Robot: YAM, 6 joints.
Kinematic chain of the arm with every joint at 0, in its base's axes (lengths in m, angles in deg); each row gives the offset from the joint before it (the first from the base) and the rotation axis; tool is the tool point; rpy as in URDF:
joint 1: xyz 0 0 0.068 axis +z
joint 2: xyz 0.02 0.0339 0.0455 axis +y
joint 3: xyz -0.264 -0.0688 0 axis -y
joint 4: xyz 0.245 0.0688 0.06 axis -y
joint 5: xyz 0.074 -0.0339 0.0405 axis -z
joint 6: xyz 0.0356 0 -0.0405 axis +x
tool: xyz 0 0 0 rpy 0 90 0
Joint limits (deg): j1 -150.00..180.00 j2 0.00..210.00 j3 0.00..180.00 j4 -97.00..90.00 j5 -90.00..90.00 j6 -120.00..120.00
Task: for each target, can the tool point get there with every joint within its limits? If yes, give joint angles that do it. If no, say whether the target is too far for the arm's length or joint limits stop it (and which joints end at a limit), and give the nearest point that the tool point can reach.
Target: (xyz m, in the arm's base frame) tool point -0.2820 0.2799 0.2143
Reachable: yes | joints 139.55 111.95 56.28 70.88 57.69 -60.72
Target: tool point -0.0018 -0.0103 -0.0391
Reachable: yes | joints 3.15 166.29 18.09 -12.88 16.61 -89.77
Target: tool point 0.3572 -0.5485 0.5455
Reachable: no: too far | nearest point 0.2932 -0.4503 0.4657 | short by 0.142 m
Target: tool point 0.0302 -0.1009 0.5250
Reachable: yes | joints 118.33 38.45 118.98 -82.88 -36.75 -52.11
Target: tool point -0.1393 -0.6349 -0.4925
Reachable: no: too far | nearest point -0.1034 -0.4712 -0.2946 | short by 0.259 m
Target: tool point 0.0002 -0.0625 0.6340
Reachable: yes | joints -110.33 80.59 161.39 -75.98 -37.91 100.33
